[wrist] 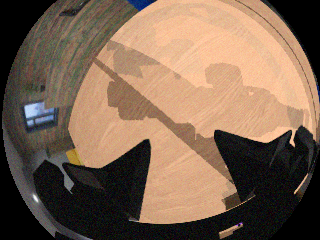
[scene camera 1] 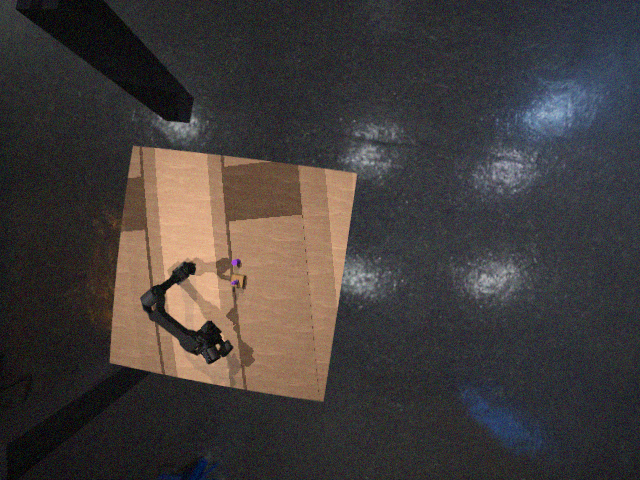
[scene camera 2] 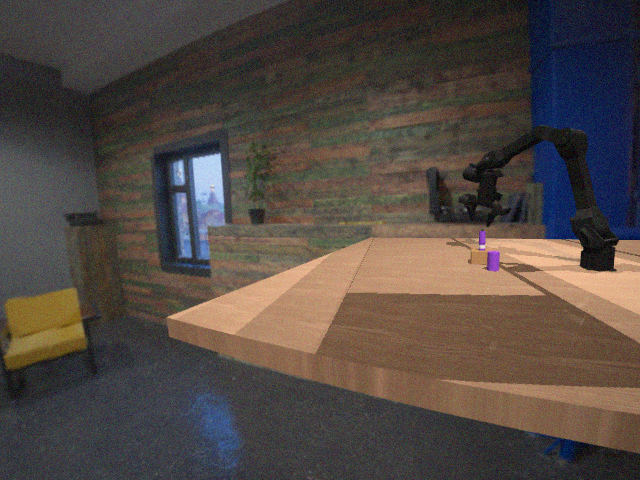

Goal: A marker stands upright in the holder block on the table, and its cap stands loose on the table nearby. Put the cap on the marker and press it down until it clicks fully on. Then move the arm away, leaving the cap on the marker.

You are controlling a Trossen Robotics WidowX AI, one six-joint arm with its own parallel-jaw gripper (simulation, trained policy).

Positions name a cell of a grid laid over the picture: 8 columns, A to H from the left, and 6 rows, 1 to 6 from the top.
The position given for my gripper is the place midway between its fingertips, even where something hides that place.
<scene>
In view: my gripper (scene camera 2: F3).
My gripper also shows in the wrist view (wrist: E4).
</scene>
